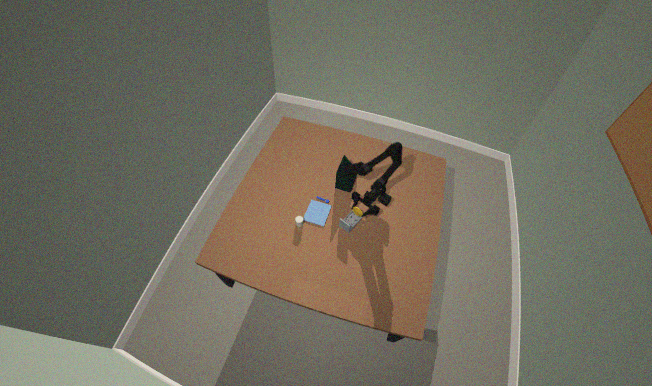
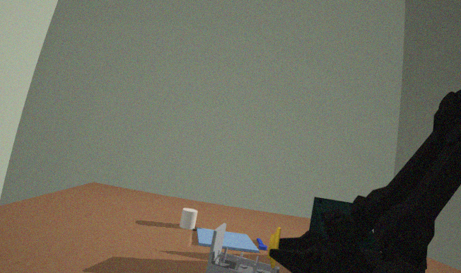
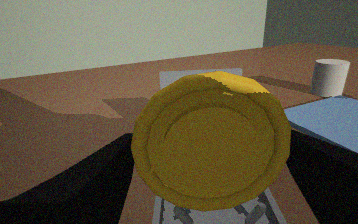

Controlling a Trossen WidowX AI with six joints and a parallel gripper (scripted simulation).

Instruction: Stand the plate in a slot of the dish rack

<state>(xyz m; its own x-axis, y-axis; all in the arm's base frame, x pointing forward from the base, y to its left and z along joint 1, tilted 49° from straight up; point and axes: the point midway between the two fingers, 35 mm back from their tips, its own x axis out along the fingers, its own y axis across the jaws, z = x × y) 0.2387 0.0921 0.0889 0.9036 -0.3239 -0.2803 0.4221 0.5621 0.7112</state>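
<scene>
Right now my gripper tip is 3 cm short of the grey dish rack, 2 cm to the left of it and 5 cm above it. From my gripper tip the other things lie so: blue spoon (7 cm behind, 21 cm to the right, 6 cm below); then light-blue pad (3 cm ahead, 22 cm to the right, 7 cm below); then yellow plate (1 cm behind).
</scene>
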